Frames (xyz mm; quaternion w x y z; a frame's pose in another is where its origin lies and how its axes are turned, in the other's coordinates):
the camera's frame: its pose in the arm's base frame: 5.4 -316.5 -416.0 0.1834 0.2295 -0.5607 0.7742
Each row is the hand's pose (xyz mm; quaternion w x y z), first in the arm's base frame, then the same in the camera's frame.
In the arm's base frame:
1: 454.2 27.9 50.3 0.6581 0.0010 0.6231 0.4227
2: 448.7 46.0 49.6 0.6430 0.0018 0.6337 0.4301
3: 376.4 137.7 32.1 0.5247 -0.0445 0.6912 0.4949
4: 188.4 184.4 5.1 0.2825 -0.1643 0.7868 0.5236
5: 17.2 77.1 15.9 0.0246 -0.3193 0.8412 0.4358
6: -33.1 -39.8 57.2 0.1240 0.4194 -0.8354 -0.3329
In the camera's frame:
1: -100.6 -713.2 -136.8 0.0988 0.5685 0.5795 -0.5755
2: -95.9 -715.2 -155.0 0.0960 0.5845 0.5740 -0.5653
3: -43.5 -690.2 -257.8 0.0816 0.6840 0.5690 -0.4491
4: 98.1 -581.5 -337.6 0.0217 -0.8077 -0.5500 0.2111
5: 243.0 -464.6 -258.2 0.2030 -0.8313 -0.5152 -0.0469
6: 304.7 -434.2 -143.4 0.3297 -0.7849 -0.4848 -0.2005

